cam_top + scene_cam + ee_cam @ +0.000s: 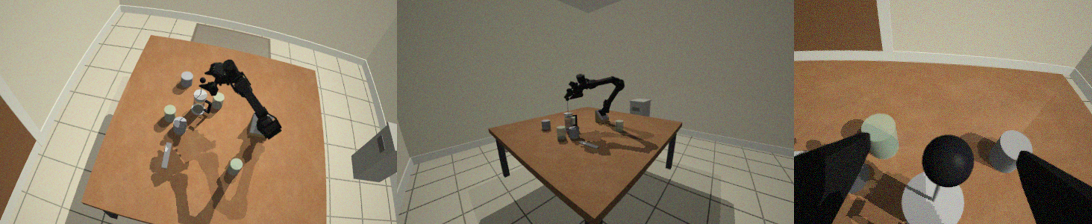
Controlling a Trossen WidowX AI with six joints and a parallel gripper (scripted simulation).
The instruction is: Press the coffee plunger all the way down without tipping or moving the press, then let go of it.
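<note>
The coffee press lies 20 mm behind my gripper tip and 140 mm below it.
</note>
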